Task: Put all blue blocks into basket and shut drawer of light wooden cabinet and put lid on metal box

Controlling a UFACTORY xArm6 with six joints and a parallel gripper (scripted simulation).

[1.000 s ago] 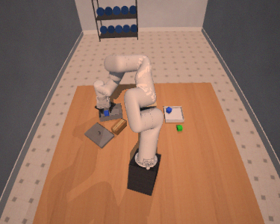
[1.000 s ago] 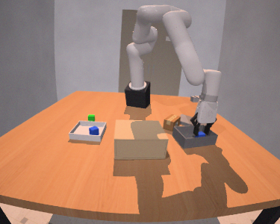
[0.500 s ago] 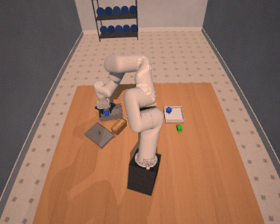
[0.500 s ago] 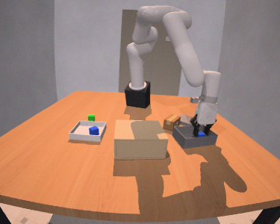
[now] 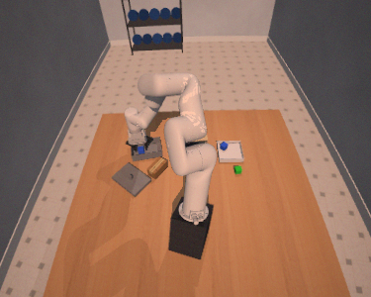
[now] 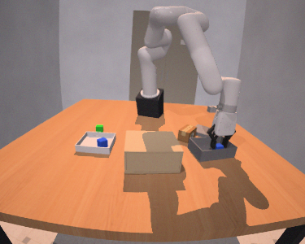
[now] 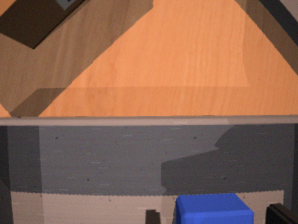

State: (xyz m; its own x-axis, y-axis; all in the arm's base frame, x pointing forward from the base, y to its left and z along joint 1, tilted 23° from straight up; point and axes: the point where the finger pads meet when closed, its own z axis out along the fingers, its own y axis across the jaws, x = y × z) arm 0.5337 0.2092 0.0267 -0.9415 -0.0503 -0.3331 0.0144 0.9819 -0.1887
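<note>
My gripper is now 30 mm to the left of the grey metal box and 20 mm above it. Also, from my hand: small brown box (160 mm behind, 80 mm to the right, 10 mm below); then drawer (10 mm behind, 310 mm to the right); then red block (150 mm behind, 100 mm to the right, 20 mm below).
</note>
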